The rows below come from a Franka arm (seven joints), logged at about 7 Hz.
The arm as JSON. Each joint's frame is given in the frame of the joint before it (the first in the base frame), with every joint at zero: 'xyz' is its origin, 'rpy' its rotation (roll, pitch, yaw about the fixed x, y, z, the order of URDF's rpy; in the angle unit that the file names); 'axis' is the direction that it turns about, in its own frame. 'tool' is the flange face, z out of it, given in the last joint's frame.
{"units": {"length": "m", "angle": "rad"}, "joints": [
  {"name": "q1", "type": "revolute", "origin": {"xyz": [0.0, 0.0, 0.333], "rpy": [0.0, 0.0, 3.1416]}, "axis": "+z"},
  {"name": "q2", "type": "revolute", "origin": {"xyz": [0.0, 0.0, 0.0], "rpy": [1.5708, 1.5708, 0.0]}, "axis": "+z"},
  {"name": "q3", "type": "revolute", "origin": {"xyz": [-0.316, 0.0, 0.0], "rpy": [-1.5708, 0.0, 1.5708]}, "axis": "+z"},
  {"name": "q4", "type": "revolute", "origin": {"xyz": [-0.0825, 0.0, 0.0], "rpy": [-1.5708, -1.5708, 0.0]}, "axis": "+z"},
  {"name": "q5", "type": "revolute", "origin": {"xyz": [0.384, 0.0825, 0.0], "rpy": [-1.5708, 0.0, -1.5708]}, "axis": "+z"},
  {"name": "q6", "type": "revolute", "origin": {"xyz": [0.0, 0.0, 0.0], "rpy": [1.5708, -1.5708, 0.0]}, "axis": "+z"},
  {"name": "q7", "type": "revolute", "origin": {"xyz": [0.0, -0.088, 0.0], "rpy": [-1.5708, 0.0, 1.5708]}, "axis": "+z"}
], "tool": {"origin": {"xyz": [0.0, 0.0, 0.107], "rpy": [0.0, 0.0, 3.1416]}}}
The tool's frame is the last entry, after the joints.
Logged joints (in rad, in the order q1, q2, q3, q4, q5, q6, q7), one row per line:
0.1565, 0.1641, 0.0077, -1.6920, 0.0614, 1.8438, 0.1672
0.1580, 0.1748, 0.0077, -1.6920, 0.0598, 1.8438, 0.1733
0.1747, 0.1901, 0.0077, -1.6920, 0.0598, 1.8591, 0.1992
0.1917, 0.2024, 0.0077, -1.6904, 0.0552, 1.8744, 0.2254
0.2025, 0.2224, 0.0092, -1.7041, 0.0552, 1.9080, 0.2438
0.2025, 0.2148, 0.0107, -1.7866, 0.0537, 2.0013, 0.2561
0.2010, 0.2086, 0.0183, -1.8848, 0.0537, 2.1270, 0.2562
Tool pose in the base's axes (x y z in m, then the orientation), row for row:
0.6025, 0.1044, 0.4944, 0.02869, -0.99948, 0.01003, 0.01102
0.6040, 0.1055, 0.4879, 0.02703, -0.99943, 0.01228, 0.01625
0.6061, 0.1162, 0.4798, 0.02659, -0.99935, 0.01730, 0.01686
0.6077, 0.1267, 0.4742, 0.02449, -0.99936, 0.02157, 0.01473
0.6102, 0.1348, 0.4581, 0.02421, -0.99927, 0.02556, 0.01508
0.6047, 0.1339, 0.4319, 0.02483, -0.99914, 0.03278, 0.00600
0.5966, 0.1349, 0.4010, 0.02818, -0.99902, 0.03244, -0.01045
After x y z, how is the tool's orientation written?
As a quaternion, w x y z.
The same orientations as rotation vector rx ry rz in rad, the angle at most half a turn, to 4 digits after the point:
-3.0839, 0.0309, 0.0340
-3.0869, 0.0379, 0.0502
-3.0875, 0.0534, 0.0521
-3.0916, 0.0667, 0.0456
-3.0918, 0.0791, 0.0467
-3.0902, 0.1014, 0.0186
-3.0834, 0.1001, -0.0323

